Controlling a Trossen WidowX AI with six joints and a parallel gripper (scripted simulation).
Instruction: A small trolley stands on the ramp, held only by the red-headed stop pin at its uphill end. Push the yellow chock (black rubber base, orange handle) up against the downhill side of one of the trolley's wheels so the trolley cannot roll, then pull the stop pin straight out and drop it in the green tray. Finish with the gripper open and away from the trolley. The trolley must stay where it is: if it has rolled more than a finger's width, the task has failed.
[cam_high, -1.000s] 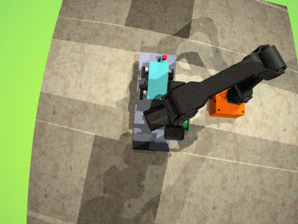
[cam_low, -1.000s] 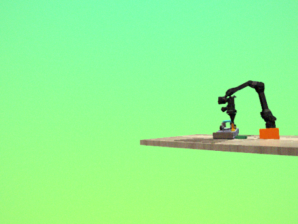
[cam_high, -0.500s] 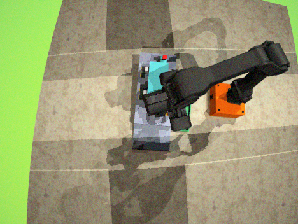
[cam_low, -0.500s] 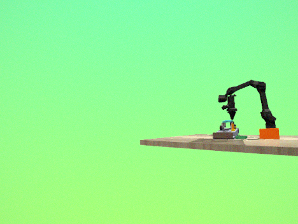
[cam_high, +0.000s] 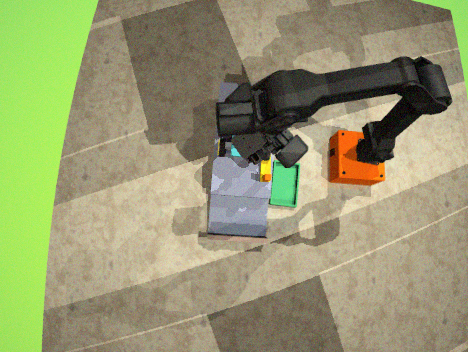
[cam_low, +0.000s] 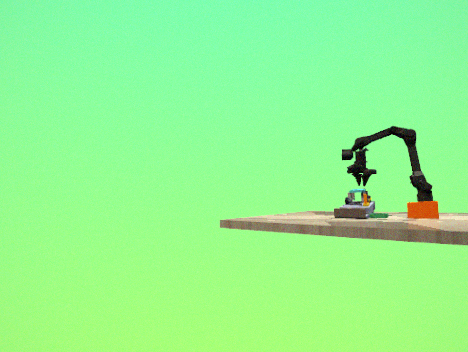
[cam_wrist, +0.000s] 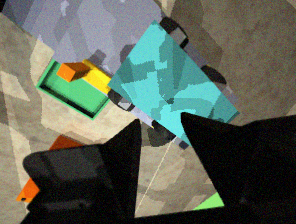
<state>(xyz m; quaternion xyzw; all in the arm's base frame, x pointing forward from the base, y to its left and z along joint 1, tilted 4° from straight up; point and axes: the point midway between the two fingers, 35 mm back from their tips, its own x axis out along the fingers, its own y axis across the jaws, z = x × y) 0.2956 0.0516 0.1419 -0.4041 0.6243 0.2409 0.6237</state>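
The red-headed stop pin lies 12 cm to the right of my gripper tip, 5 cm below it and 2 cm ahead of it. Round my gripper tip: cyan trolley (6 cm below, 3 cm ahead, 2 cm to the right); then yellow chock (9 cm below, 6 cm to the left, 4 cm behind); then grey ramp (13 cm below, 3 cm ahead, 1 cm to the right).
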